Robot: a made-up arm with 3 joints.
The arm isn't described. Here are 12 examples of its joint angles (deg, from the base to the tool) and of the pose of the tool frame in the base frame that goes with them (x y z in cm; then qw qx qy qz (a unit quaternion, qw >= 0)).
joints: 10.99 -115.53 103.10
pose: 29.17 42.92 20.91 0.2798 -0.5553 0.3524 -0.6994
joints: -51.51 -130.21 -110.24
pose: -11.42 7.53 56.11 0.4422 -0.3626 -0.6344 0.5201
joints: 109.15 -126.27 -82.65
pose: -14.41 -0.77 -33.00 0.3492 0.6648 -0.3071 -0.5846
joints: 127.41 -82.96 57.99
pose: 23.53 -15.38 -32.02 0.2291 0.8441 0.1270 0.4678
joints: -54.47 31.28 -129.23
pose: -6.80 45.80 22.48 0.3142 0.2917 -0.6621 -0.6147
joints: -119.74 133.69 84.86
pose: 28.42 -9.63 66.43 0.4413 -0.5917 0.4034 -0.5408
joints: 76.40 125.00 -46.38
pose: -10.84 -12.27 -33.90 0.8378 0.3783 -0.3589 -0.1620
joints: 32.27 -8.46 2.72
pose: 4.52 27.08 14.34 0.9372 -0.3479 0.0223 -0.0083
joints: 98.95 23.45 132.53
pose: 25.82 -30.77 -9.95 0.3183 -0.2464 0.7238 -0.5604
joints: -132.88 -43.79 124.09
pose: 27.34 -9.55 25.75 0.3341 0.3288 0.6295 0.6196
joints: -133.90 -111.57 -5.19
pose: 1.57 -46.86 51.75 0.9801 0.1934 -0.0444 -0.0088
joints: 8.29 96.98 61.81
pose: 24.47 28.50 -14.15 0.6136 0.5997 0.3673 0.3590
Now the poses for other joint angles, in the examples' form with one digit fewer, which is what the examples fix.
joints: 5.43 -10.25 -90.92
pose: -14.0 17.5 2.0 0.695 -0.096 -0.706 0.097
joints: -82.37 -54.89 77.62
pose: 27.5 -8.9 45.5 0.757 0.185 0.609 0.149
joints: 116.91 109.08 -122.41
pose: -8.7 -41.9 -36.0 0.481 -0.033 -0.874 0.060
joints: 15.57 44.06 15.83
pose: 9.5 11.7 5.3 0.960 0.244 0.133 0.034
